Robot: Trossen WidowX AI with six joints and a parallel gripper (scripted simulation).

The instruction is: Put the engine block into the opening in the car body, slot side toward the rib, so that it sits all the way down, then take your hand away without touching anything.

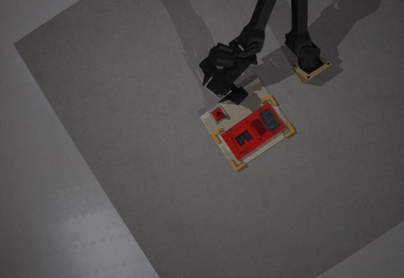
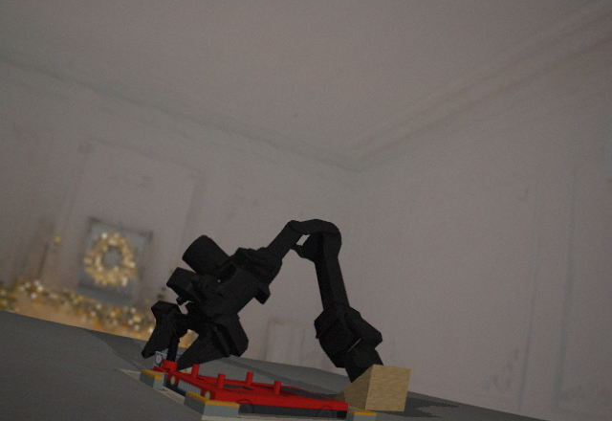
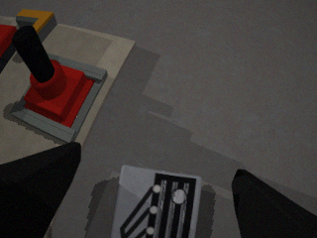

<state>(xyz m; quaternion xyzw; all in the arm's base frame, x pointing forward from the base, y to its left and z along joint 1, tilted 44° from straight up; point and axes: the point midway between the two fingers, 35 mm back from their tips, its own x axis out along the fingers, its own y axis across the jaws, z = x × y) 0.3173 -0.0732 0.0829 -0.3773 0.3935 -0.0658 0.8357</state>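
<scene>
The grey engine block is 30 mm behind my gripper tip and 10 mm to the right of it.
</scene>
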